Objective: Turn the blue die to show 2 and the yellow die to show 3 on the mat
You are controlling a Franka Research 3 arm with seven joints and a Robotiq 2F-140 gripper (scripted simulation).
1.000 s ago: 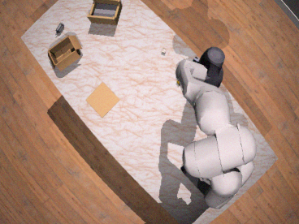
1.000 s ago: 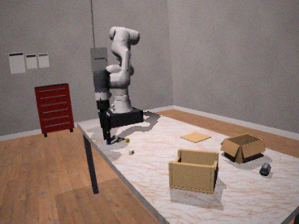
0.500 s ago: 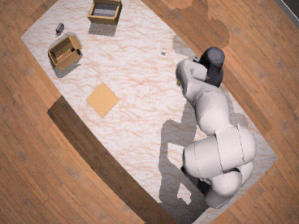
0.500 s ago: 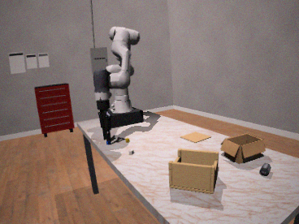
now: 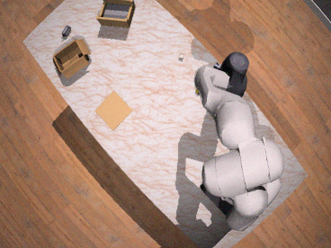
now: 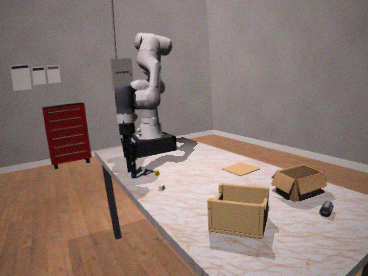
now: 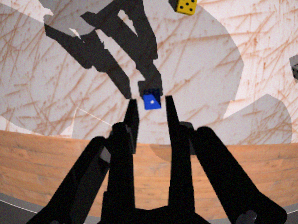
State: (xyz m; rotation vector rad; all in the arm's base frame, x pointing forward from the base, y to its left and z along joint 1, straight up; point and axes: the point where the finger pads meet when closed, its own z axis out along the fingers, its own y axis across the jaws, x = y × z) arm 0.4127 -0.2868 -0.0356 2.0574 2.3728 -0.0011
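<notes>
Now: the blue die 50 mm below my hand. From my hand the other things lie so: yellow die: 120 mm to the left, 50 mm below, 30 mm ahead; white die: 220 mm ahead, 60 mm to the left, 50 mm below; tan mat: 490 mm to the left, 240 mm ahead, 60 mm below.
</notes>
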